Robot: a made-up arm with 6 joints.
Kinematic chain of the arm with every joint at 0, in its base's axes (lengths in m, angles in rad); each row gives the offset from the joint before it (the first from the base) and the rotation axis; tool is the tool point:
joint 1: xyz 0 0 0.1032 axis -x
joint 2: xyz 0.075 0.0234 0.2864 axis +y
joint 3: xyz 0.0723 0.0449 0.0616 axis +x
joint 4: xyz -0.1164 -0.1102 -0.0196 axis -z
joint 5: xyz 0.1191 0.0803 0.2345 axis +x
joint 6: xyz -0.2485 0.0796 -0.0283 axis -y
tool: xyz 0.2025 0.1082 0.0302
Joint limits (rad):
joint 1: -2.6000..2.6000
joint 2: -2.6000..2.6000
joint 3: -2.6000..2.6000
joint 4: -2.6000..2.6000
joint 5: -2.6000..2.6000
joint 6: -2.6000..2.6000
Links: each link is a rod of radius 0.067 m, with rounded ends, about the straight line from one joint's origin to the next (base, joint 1, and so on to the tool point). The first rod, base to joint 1, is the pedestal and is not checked.
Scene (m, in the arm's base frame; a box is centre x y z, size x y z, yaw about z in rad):
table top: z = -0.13
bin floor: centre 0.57 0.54 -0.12 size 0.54 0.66 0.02 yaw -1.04
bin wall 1: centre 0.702 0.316 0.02 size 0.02 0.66 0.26 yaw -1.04
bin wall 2: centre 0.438 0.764 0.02 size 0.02 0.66 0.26 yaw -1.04
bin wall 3: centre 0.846 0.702 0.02 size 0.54 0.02 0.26 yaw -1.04
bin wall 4: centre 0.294 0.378 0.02 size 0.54 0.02 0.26 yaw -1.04
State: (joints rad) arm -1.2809 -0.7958 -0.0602 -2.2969 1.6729 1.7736
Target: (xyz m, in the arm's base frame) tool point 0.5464 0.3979 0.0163
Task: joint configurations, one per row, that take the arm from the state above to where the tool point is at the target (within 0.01 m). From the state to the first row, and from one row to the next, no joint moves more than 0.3 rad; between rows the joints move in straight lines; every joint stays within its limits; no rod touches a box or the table.
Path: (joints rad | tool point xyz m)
1: -1.0013 -0.5550 -0.1788 -2.3348 1.6727 1.8125 | -0.0301 -0.6845 0.4805
2: -0.7217 -0.3142 -0.2973 -2.3727 1.6726 1.8514 | 0.0928 -0.5314 0.7057
3: -0.4421 -0.0734 -0.4159 -2.4106 1.6724 1.8902 | 0.2211 -0.2917 0.8388
4: -0.1625 0.1674 -0.5345 -2.4485 1.6722 1.9291 | 0.3425 -0.0175 0.8483
5: 0.1171 0.4083 -0.6531 -2.4863 1.6721 1.9680 | 0.4448 0.2303 0.7325
6: 0.3966 0.6491 -0.7716 -2.5242 1.6719 2.0069 | 0.5174 0.3979 0.5203
7: 0.6762 0.8899 -0.8902 -2.5621 1.6717 2.0458 | 0.5525 0.4542 0.2625
8: 0.9558 1.1307 -1.0088 -2.6000 1.6716 2.0846 | 0.5464 0.3979 0.0163

